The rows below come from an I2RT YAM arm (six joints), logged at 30 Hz.
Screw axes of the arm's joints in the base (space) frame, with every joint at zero. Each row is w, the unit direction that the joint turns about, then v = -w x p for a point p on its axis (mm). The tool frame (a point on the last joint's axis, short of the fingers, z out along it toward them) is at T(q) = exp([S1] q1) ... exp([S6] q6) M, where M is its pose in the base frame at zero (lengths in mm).
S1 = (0, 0, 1, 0, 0, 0)
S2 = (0, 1, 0, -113.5, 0, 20)
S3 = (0, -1, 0, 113.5, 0, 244)
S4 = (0, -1, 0, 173.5, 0, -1)
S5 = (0, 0, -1, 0, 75, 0)
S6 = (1, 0, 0, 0, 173.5, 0)
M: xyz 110.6 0 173.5 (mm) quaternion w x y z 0.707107 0 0.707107 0
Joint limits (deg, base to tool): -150..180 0..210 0..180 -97..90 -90..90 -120..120
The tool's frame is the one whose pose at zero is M.
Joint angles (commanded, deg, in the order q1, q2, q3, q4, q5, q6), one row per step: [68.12, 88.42, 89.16, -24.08, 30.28, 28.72]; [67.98, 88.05, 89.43, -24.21, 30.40, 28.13]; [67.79, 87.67, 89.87, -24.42, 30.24, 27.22]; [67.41, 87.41, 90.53, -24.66, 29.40, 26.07]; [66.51, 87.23, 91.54, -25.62, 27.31, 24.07]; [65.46, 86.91, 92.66, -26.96, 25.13, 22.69]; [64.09, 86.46, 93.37, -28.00, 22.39, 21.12]
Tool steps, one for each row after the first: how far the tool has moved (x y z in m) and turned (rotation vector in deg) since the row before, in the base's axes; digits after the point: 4 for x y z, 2 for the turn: [0.0001, -0.0023, 0.0035, 0.00, -0.56, -0.05]; [0.0001, -0.0025, 0.0044, -0.11, -0.67, 0.26]; [0.0010, -0.0023, 0.0049, -0.13, -0.61, 0.77]; [0.0032, -0.0035, 0.0051, -1.00, -0.52, 1.69]; [0.0034, -0.0050, 0.0059, -0.61, -0.12, 1.43]; [0.0045, -0.0059, 0.0046, -0.61, -0.10, 1.70]
